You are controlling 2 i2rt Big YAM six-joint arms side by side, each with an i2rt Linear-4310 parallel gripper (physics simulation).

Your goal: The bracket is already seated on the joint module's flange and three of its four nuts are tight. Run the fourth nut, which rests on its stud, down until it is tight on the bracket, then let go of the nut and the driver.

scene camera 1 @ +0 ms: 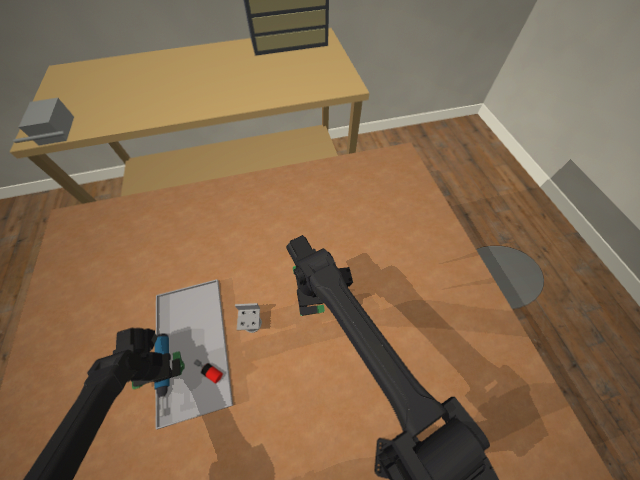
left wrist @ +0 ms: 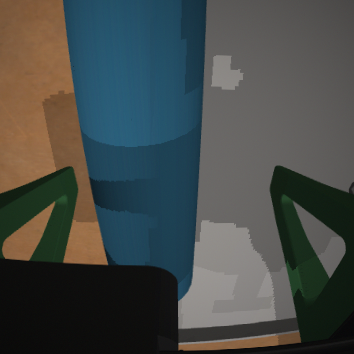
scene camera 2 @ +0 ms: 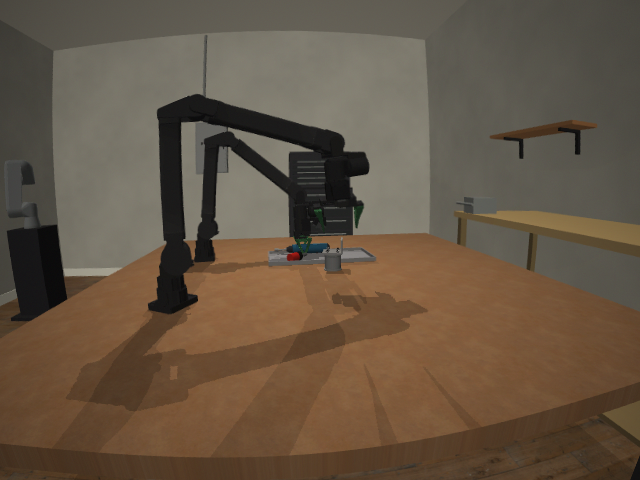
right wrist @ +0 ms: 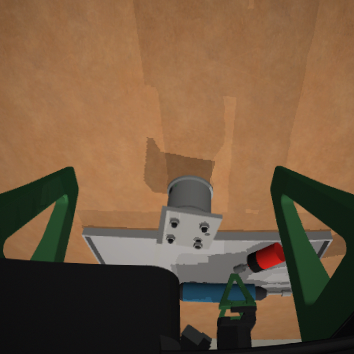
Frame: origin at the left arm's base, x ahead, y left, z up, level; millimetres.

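Where they show: left gripper, fingertip midpoint: (scene camera 1: 168, 370) (left wrist: 173, 176) (right wrist: 232, 281); right gripper, fingertip midpoint: (scene camera 1: 305, 295) (scene camera 2: 340, 229) (right wrist: 174, 177); left arm's base, origin of the base link: (scene camera 2: 205, 259); right arm's base, origin of the base link: (scene camera 2: 173, 305).
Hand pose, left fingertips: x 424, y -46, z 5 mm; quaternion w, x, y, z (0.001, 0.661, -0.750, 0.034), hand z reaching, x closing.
Things, the pixels of their centre, and the offset from my left fingertips. "spot": a spot on its surface instead.
- blue driver, body centre: (left wrist: 147, 210) (right wrist: 233, 292) (scene camera 1: 162, 372) (scene camera 2: 302, 248) dx -3, dy +12, dz +19 mm
- grey joint module, body centre: (right wrist: 188, 212) (scene camera 2: 332, 259) dx +40, dy -289, dz +32 mm
- tray with the bracket, body centre: (right wrist: 185, 242) (scene camera 1: 247, 317) (scene camera 2: 332, 246) dx +40, dy -289, dz +77 mm
- lower-right nut, body centre: (right wrist: 197, 245) dx +30, dy -266, dz +68 mm
- grey tray, body centre: (right wrist: 204, 266) (scene camera 1: 191, 345) (scene camera 2: 319, 255) dx +48, dy -81, dz +3 mm
- short red driver, body centre: (right wrist: 256, 261) (scene camera 1: 207, 369) (scene camera 2: 298, 256) dx -49, dy -118, dz +16 mm
- bracket's upright plate, surface spot: (scene camera 2: 341, 245) spot: dx +60, dy -325, dz +86 mm
The blue driver (scene camera 1: 161, 345) (scene camera 2: 317, 248) (left wrist: 135, 100) (right wrist: 200, 292) lies along one side of the tray. My left gripper (scene camera 1: 156, 370) (scene camera 2: 303, 241) (left wrist: 173, 176) is open, low over the driver's handle, with a finger on each side and a gap to each. The grey joint module (scene camera 2: 332, 262) (right wrist: 190, 196) stands upright beside the tray with the bracket (scene camera 1: 248, 319) (right wrist: 187, 231) on top. Nuts show at the bracket's four corners; the lower-right nut (right wrist: 198, 244) looks raised in the right wrist view. My right gripper (scene camera 1: 308, 289) (scene camera 2: 339, 222) (right wrist: 174, 177) is open and empty, high above the table.
The grey tray (scene camera 1: 227, 351) (right wrist: 305, 234) also holds a short red driver (scene camera 1: 211, 373) (scene camera 2: 293, 256) (right wrist: 270, 257), right of the blue one in scene camera 1. The bracket's upright plate (scene camera 2: 341, 245) rises beside the nuts. A wooden bench (scene camera 1: 206, 82) stands behind the table.
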